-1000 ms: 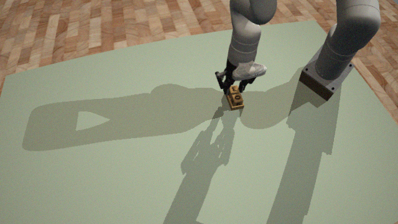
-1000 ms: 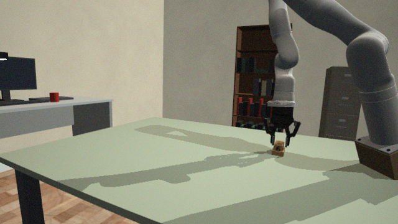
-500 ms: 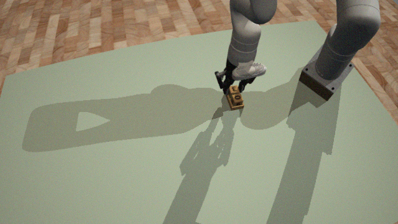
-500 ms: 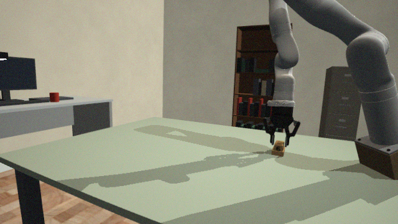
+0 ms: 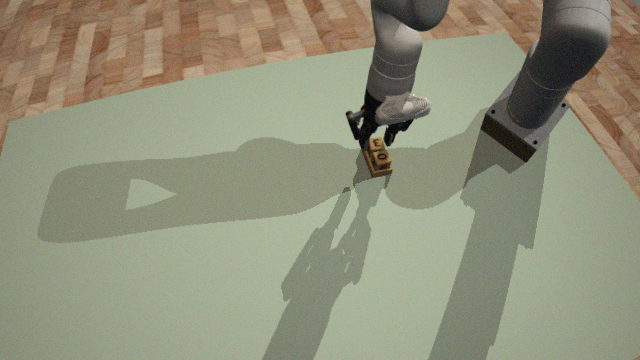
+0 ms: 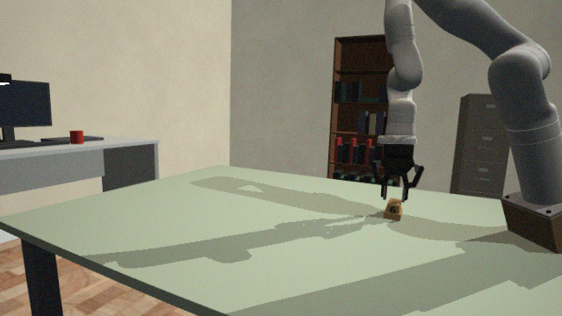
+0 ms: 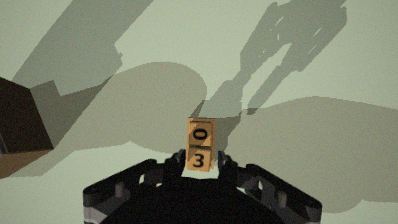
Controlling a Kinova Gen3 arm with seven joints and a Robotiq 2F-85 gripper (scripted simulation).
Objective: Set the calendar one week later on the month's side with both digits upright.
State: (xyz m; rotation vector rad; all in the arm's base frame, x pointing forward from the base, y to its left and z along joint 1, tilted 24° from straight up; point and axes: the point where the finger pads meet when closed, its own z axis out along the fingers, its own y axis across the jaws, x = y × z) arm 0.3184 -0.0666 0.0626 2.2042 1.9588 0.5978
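Now: hand 30 mm above the cube. From my hand the other things lie so: wooden tray 50 mm below, 10 mm to the left.
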